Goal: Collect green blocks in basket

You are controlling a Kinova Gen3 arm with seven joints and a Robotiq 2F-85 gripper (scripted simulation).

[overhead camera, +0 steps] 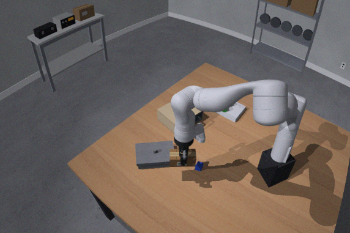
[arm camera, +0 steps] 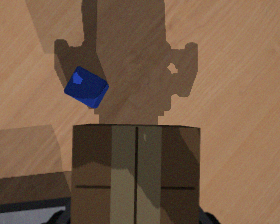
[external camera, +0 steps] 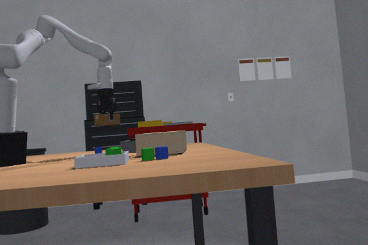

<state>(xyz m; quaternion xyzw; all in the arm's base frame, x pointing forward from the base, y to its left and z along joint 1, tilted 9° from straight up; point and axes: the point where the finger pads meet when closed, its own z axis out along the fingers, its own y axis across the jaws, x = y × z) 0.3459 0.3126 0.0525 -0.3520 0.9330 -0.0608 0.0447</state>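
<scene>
My hand is 230 mm short of the drawer, 300 mm to the left of it and 130 mm above it. Round my hand: grey lid (170 mm ahead, 120 mm below); cardboard box (right at my hand); metal box (170 mm ahead, 140 mm below).
</scene>
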